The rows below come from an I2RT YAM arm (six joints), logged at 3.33 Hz.
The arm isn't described. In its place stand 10 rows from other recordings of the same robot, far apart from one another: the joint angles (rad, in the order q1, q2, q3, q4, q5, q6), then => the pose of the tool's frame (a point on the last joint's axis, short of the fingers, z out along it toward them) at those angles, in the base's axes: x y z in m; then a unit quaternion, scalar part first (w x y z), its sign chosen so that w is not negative.
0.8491 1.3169 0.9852 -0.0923 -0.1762 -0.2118 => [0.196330 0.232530 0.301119 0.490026 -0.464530 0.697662 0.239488]
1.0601 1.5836 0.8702 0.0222 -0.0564 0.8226 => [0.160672 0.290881 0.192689 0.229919 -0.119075 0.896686 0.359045]
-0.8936 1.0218 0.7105 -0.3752 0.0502 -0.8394 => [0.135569 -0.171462 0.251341 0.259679 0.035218 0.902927 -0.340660]
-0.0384 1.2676 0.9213 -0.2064 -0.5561 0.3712 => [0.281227 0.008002 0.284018 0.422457 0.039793 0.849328 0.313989]
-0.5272 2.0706 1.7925 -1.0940 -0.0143 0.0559 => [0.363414 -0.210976 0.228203 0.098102 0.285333 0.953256 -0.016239]
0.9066 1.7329 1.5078 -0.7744 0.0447 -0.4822 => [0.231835 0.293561 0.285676 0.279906 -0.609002 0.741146 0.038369]
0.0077 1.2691 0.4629 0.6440 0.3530 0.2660 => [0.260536 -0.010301 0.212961 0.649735 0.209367 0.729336 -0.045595]
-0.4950 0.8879 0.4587 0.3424 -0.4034 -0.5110 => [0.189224 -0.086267 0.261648 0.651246 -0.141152 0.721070 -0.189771]
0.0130 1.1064 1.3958 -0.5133 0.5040 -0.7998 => [0.222199 -0.014305 0.453612 0.483136 -0.156397 0.756804 -0.411542]
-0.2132 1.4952 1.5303 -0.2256 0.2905 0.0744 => [0.338898 -0.083801 0.424838 0.620691 0.200544 0.741950 -0.155031]
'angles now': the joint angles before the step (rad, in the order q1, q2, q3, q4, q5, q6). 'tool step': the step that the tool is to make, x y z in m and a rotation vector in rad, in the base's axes. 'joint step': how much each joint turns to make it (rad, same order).
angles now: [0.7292, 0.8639, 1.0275, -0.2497, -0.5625, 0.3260]
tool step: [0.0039, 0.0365, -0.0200, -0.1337, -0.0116, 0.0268]
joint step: [0.1327, 0.1083, 0.0105, -0.0364, 0.1201, -0.0964]
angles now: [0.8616, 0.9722, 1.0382, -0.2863, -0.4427, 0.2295]
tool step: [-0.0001, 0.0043, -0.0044, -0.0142, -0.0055, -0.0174]
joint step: [0.0188, 0.0082, -0.0104, 0.0091, 0.0383, -0.0054]
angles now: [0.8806, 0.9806, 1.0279, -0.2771, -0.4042, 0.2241]
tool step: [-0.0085, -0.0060, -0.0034, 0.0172, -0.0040, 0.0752]
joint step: [0.0018, -0.0407, -0.0353, 0.0064, -0.0733, -0.0096]
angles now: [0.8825, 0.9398, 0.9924, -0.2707, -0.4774, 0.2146]
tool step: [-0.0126, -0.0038, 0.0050, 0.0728, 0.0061, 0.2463]
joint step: [-0.0002, -0.0289, -0.0162, 0.0422, -0.2517, 0.0040]
